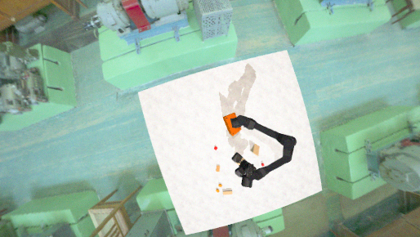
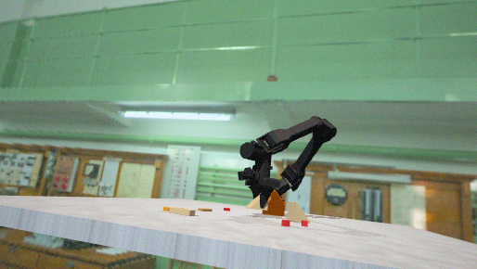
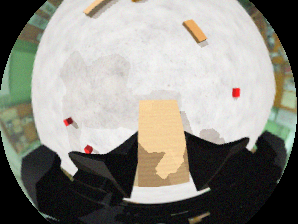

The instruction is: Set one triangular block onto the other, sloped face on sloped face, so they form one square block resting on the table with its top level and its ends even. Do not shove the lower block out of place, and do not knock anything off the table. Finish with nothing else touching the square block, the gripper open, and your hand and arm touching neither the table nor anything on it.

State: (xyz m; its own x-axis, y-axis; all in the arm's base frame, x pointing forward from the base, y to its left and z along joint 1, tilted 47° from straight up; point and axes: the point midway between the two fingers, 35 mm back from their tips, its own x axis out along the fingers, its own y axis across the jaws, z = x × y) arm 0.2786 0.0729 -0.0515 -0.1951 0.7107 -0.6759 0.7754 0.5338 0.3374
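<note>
Now: gripper tip 1 cm below the tan triangular block.
</note>
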